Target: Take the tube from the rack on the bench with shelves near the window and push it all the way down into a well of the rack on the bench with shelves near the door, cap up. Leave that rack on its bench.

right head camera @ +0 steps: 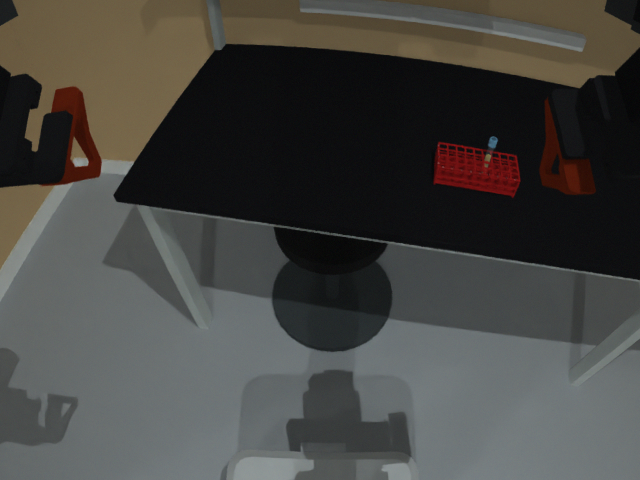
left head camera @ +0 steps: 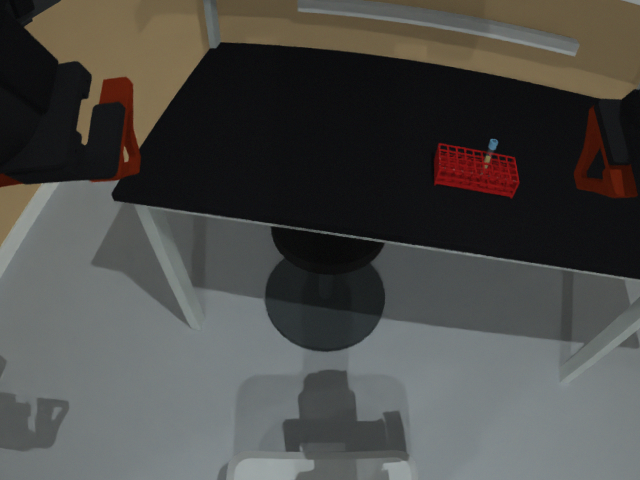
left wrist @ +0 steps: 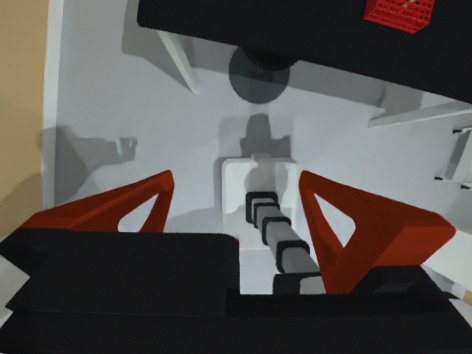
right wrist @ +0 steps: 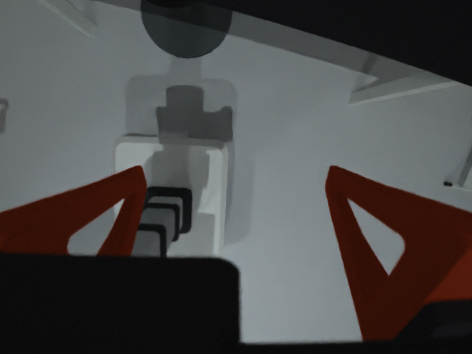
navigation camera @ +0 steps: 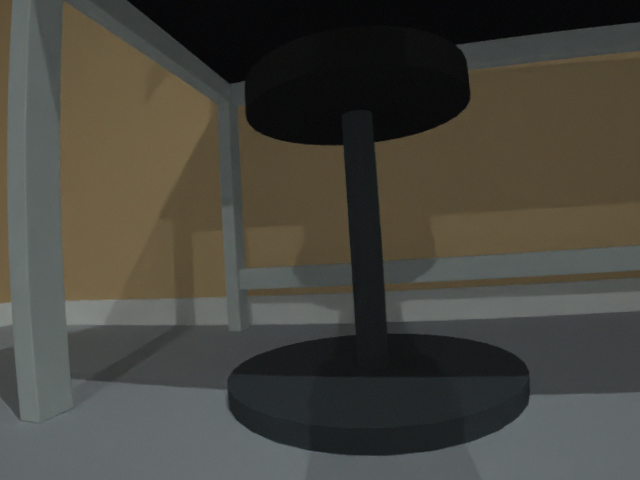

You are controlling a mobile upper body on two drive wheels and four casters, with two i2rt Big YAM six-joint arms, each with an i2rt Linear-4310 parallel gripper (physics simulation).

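Places are measured from the left arm's base along level axes (x ahead, y left, z up), in metres.
Pixels of known places: left gripper, between the fingertips: (right head camera: 52, 173) (left head camera: 84, 169) (left wrist: 236, 177); right gripper, between the fingertips: (right head camera: 593, 175) (left head camera: 621, 179) (right wrist: 235, 176).
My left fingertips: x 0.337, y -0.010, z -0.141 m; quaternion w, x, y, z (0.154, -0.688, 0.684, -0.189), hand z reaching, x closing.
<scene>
For each thing: its middle in the pictures, then the offset to it from my left fingertips. "spot": a spot on its surface instead. Level surfaces: height alone.
- red wire rack, middle of its body: (right head camera: 476, 169) (left head camera: 475, 170) (left wrist: 398, 8) dx +0.511, dy -0.576, dz -0.478 m
- black bench top, height of its surface: dz -0.507 m
- tube with a blue cap, a spot on its surface: (right head camera: 492, 142) (left head camera: 492, 144) spot: dx +0.510, dy -0.594, dz -0.391 m
- grey rail, a spot on its surface: (right head camera: 439, 19) (left head camera: 436, 21) spot: dx +1.032, dy -0.558, dz -0.335 m
A red wire rack (left head camera: 465, 187) (right head camera: 465, 186) (left wrist: 397, 22) stands on the black bench top (left head camera: 310, 129) (right head camera: 310, 129), right of the picture's middle. A tube with a blue cap (left head camera: 493, 144) (right head camera: 492, 142) stands in it, cap up, leaning slightly. My left gripper (left wrist: 236, 177) is open and empty, high by the bench's left end in the head views, well away from the rack. My right gripper (right wrist: 235, 176) is open and empty, to the right of the rack in the head views and apart from it. No second rack shows.
A dark round stool (left head camera: 325, 310) (right head camera: 331, 310) (navigation camera: 367, 248) stands partly under the bench. Bench legs (left head camera: 170, 268) (navigation camera: 41, 206) stand at both sides. A grey rail (left head camera: 439, 25) (right head camera: 439, 19) runs behind the bench top. My white base (left wrist: 235, 185) (right wrist: 200, 150) is close in front.
</scene>
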